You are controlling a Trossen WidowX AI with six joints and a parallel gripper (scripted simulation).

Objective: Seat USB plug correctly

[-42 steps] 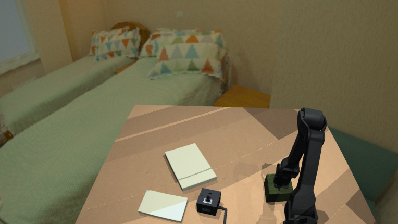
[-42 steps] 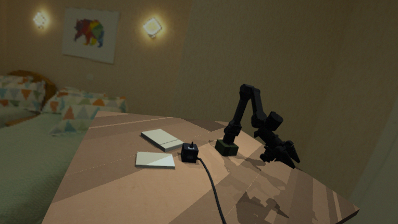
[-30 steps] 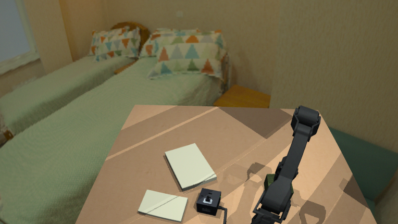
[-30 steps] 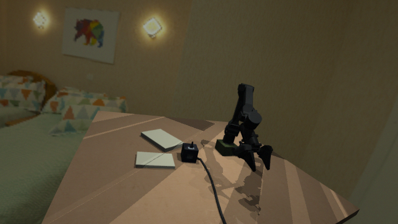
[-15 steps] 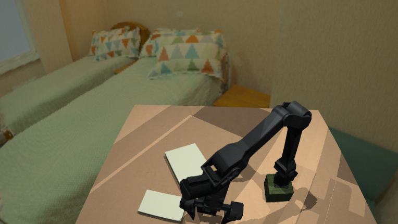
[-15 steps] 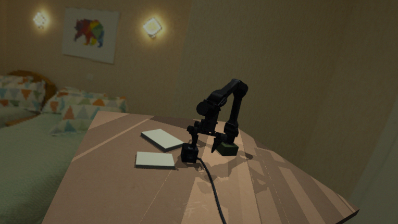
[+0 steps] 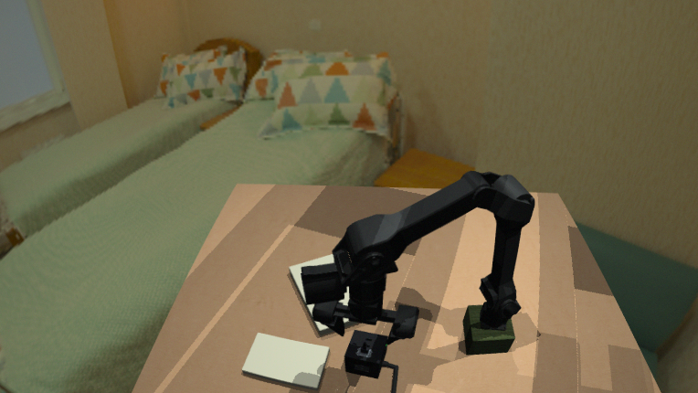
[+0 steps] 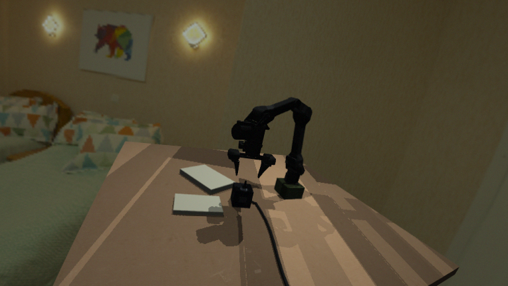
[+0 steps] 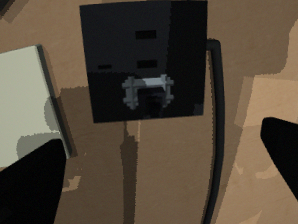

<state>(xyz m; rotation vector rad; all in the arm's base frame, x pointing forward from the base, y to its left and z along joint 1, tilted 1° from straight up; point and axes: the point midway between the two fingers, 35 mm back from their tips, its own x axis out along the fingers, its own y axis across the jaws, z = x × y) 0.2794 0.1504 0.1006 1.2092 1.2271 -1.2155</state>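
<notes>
My gripper tip is now 4 cm above the USB plug. Also, from my gripper tip: silver-framed socket 6 cm below.
</notes>
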